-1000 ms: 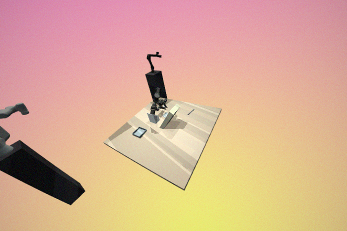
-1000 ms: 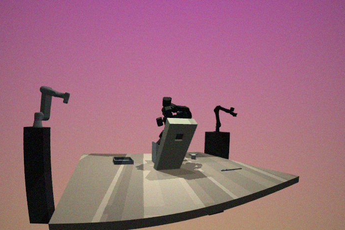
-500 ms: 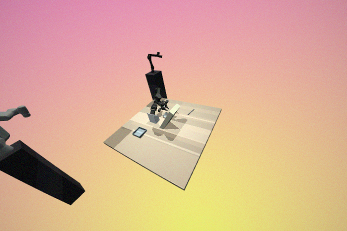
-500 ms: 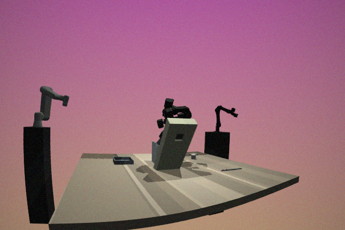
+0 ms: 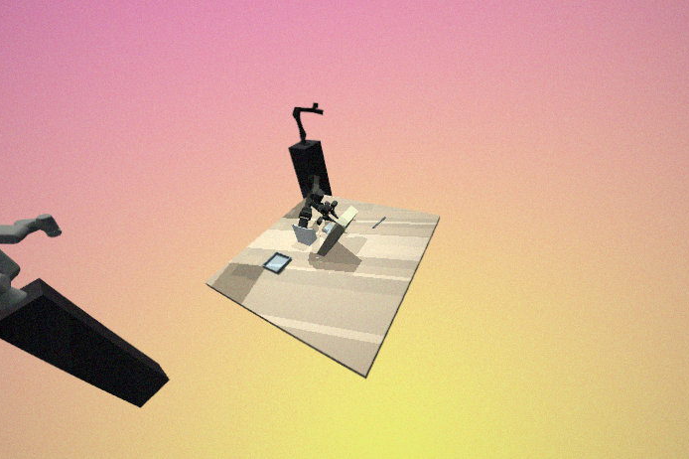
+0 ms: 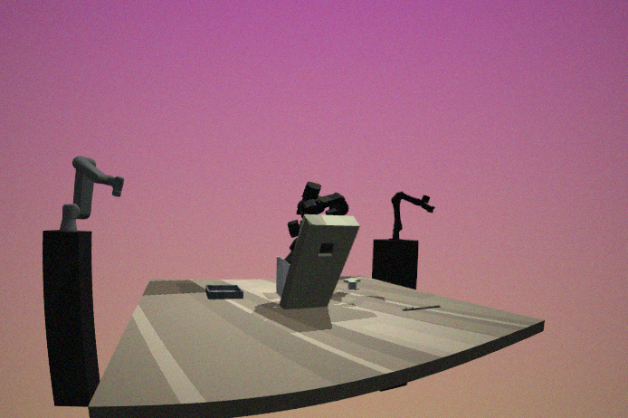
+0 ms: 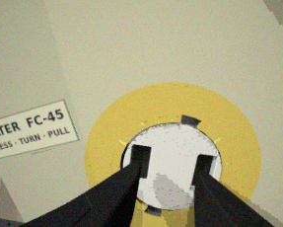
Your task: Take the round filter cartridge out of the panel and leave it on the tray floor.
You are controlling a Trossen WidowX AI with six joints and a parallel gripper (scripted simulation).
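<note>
Now: gripper tip 20 mm short of the filter cartridge and 20 mm above it. Round my gripper tip: tray 380 mm behind, 310 mm to the right, 280 mm below.
</note>
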